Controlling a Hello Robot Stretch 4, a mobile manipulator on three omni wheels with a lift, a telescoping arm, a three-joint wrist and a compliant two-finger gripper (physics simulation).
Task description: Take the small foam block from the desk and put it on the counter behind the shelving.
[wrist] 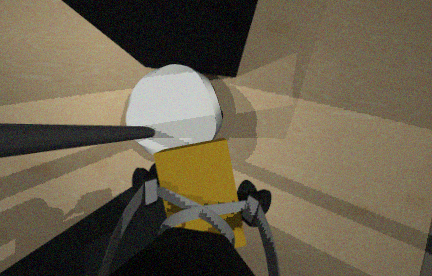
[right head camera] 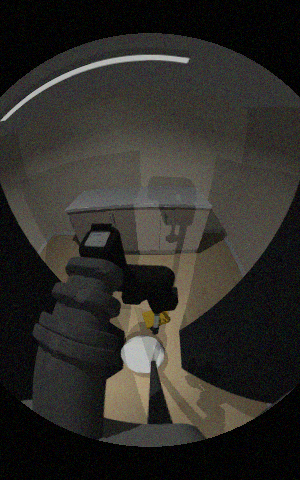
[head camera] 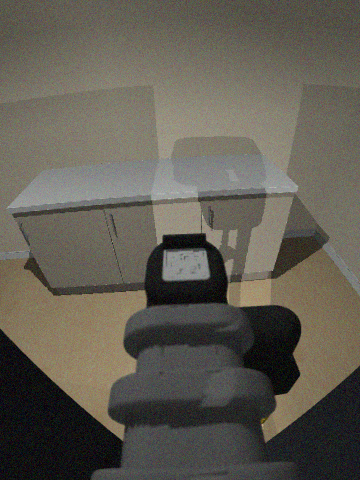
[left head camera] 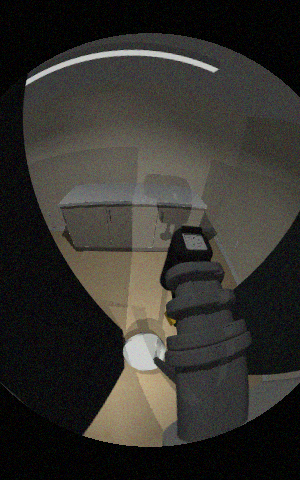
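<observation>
The small foam block is yellow and sits between the two fingertips of my gripper, which is shut on it. A sliver of the block also shows beside the arm in the left head view. The block is held above the floor. The counter has a pale grey top and stands ahead against the wall, some way beyond the gripper. The desk does not show in these views.
Dark shelving sides flank me on left and right. A white round part lies below the gripper. Cabinet doors with handles form the counter's front. Pale floor lies between me and the counter.
</observation>
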